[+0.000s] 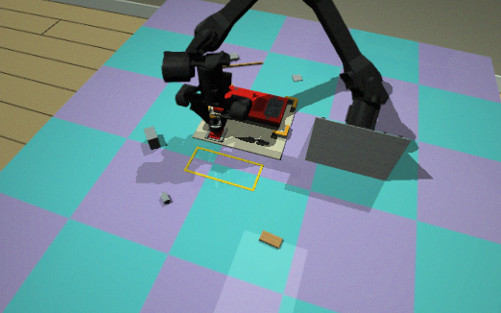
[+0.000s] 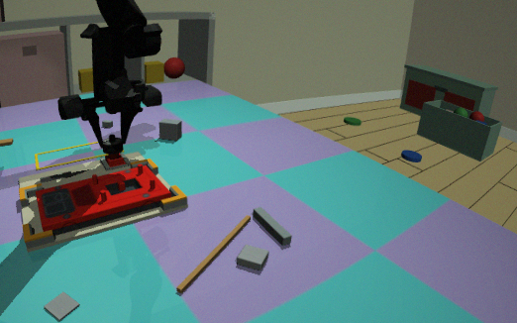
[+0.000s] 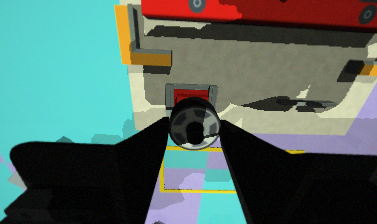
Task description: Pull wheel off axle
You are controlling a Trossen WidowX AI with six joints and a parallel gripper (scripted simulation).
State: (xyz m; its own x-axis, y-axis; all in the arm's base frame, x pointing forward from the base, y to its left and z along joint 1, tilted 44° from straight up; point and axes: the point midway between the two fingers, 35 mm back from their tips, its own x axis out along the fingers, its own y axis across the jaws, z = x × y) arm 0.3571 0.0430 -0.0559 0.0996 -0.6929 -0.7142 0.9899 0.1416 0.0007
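Now: the wheel right at my gripper tip. Round my gripper tip: wooden stick: 30 cm to the right, 8 cm ahead, 4 cm below.
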